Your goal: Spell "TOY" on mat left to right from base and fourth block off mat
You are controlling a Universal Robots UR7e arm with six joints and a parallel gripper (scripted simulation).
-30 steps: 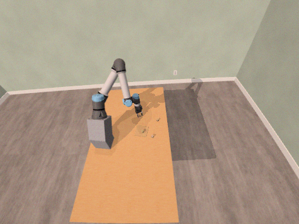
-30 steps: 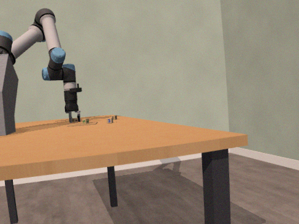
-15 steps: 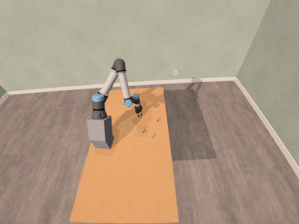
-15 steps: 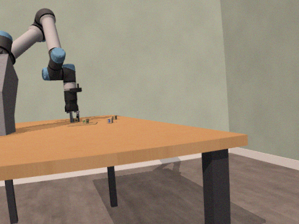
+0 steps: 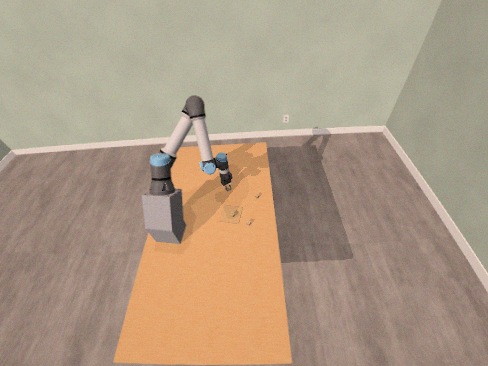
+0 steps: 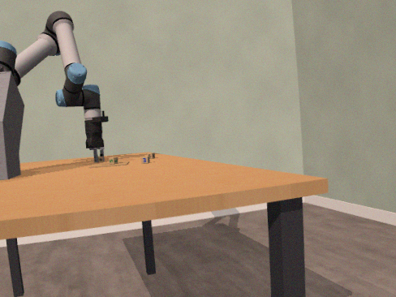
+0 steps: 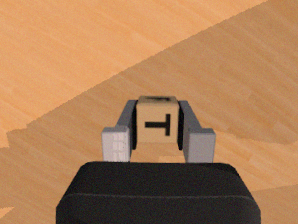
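Now: the T block 1 cm below my hand. The rest, counted from my hand: O block 24 cm to the right, 8 cm ahead; then Y block 29 cm to the right, 20 cm ahead, 1 cm below; then tan mat 22 cm to the right, 6 cm ahead, 2 cm below.
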